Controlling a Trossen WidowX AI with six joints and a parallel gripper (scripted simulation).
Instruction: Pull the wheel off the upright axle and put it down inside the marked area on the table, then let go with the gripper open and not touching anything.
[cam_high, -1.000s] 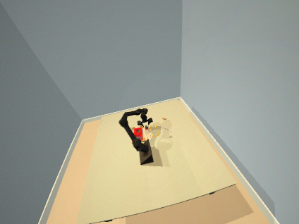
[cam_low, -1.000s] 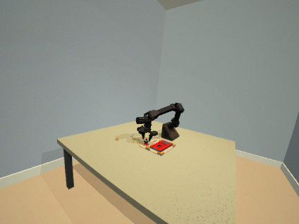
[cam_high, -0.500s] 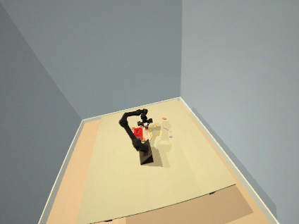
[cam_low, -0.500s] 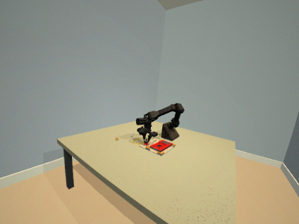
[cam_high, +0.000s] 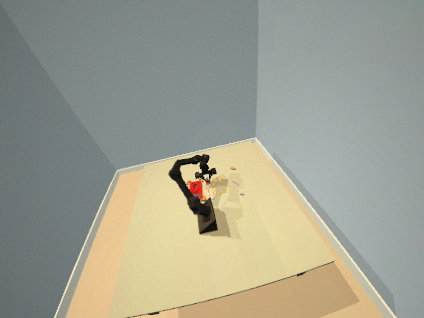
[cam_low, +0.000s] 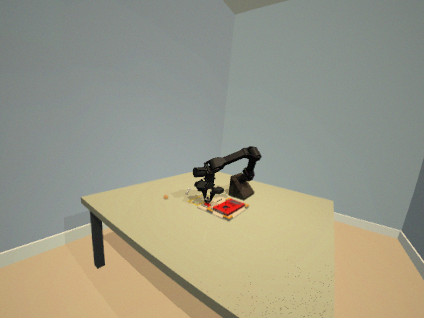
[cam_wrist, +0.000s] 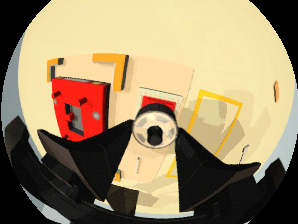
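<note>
The dark wheel lies right at my gripper tip.
</note>
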